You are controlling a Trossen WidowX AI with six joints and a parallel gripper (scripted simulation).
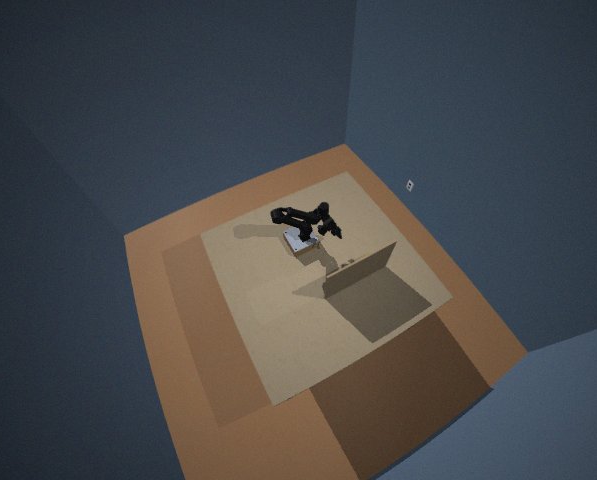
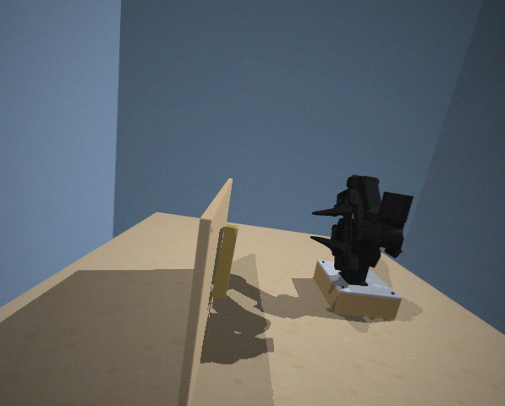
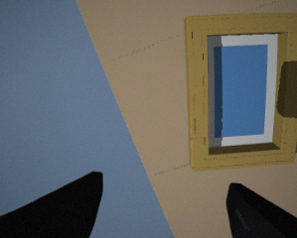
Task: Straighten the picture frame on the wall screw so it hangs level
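Right now the picture frame is 19 cm ahead of my gripper tip, 9 cm below it and 2 cm to the left of it. The rest, counted from my gripper tip: wooden wall panel (20 cm ahead, 10 cm below, 1 cm to the left).
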